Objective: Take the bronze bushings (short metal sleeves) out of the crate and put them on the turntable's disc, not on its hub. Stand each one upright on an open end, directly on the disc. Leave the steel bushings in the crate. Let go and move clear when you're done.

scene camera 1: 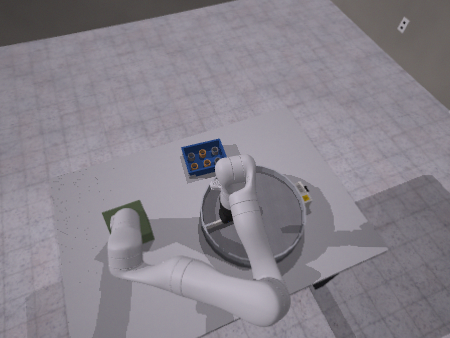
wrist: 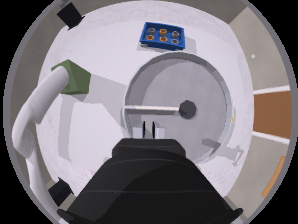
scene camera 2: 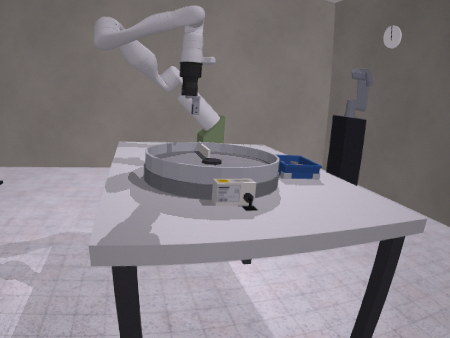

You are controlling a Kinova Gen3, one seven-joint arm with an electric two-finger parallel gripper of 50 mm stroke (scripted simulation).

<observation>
same spot on blue crate: (wrist: 156,43) = (scene camera 1: 203,170)
</observation>
